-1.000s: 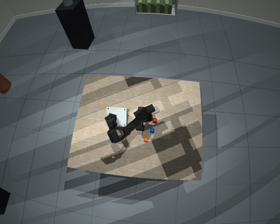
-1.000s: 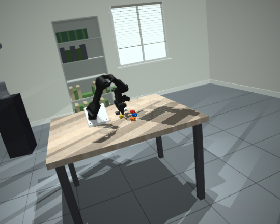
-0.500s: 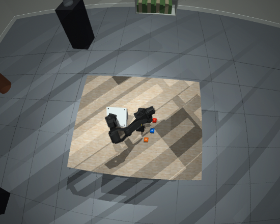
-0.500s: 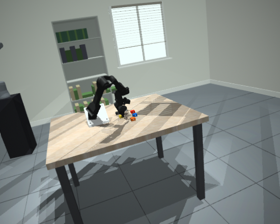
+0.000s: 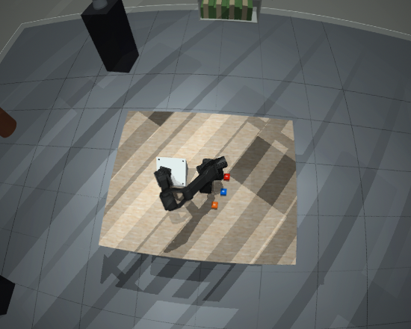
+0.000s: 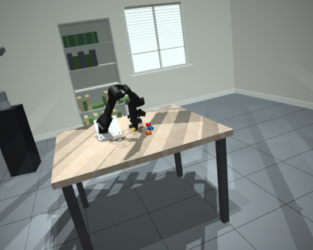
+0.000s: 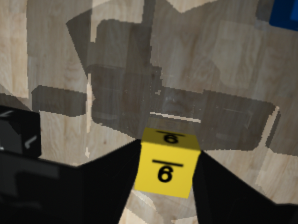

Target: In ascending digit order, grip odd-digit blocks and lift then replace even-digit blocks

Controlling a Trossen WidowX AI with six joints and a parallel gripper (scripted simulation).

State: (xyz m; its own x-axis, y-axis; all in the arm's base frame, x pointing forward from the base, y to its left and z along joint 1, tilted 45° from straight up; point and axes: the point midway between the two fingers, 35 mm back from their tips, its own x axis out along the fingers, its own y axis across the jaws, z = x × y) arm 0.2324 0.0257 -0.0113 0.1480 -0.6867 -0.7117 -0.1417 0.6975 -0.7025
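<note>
Now: the yellow block 10 mm behind my gripper tip. Also, from my gripper tip: red block (100 mm ahead, 50 mm to the left); blue block (100 mm ahead, 40 mm to the right); black block (100 mm to the left, 30 mm behind).
</note>
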